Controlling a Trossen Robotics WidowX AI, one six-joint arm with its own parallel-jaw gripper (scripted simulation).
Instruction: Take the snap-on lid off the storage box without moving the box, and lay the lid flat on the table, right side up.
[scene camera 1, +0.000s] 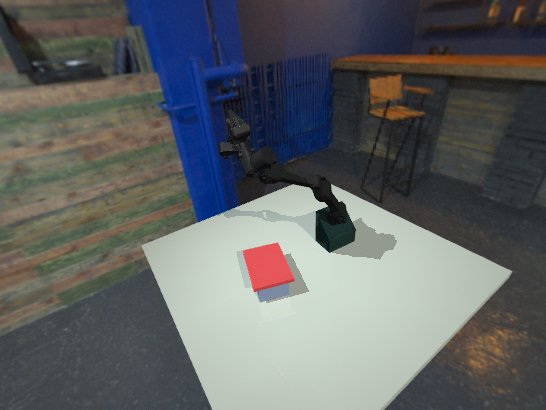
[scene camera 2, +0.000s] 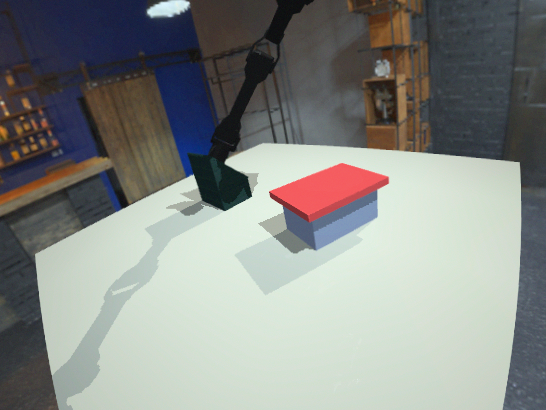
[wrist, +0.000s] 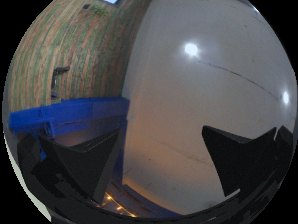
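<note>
The gripper (scene camera 1: 228, 114) is open and holds nothing, and you can see the gripper (wrist: 164, 132) in the wrist view as well. There's a storage box (scene camera 2: 336, 224), but in the wrist view the storage box is out of frame. There's also a red lid (scene camera 2: 312, 197), and scene camera 1 has the red lid (scene camera 1: 267, 266) too, while in the wrist view the red lid is out of frame.
</note>
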